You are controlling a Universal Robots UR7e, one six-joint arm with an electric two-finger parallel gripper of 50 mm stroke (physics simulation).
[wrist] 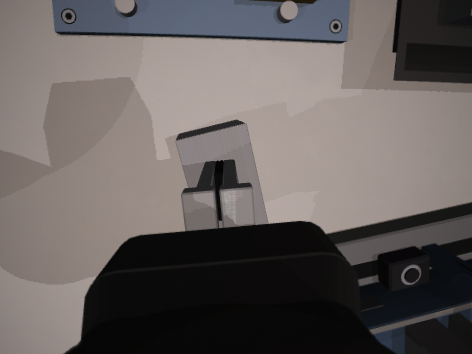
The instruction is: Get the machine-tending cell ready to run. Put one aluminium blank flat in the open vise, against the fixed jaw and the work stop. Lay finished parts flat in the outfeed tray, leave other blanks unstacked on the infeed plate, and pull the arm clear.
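Frame: origin at the arm's base, x ahead, y left, z up, level; millimetres.
Where they show: gripper, fingertip midpoint: [221,180].
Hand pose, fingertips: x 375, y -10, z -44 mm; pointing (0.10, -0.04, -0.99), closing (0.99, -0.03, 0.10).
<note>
Things, the pixels of their top centre, and the offset from my fingertips. "*": a spot on its surface instead.
- grey aluminium blank, top centre: [224,185] dx +1, dy -3, dz +0 mm
- blue plate, surface spot: [200,26] * dx +1, dy +85, dz -28 mm
- yellow part, surface spot: [295,1] * dx +57, dy +93, dz -25 mm
- dark tray-like box, surface spot: [435,57] * dx +135, dy +53, dz -9 mm
- rail with a black ringed block, surface spot: [395,272] * dx +105, dy -79, dz +0 mm
A grey aluminium blank [215,142] lies tilted a little in the wrist view, on the pale table top, near the middle. My gripper [221,180] is shut, its two dark fingertips together with nothing between them. The tips are in front of the blank as seen from the camera and hide part of it; whether they touch its top cannot be told. The near end of the blank is hidden behind the fingers and the gripper body. The vise's jaws and work stop cannot be made out.
A blue plate [200,26] with round pins and corner screws crosses the top, with a sliver of a yellow part [295,1] at the edge. A dark tray-like box [435,57] is at top right. A rail with a black ringed block [395,272] is at lower right.
</note>
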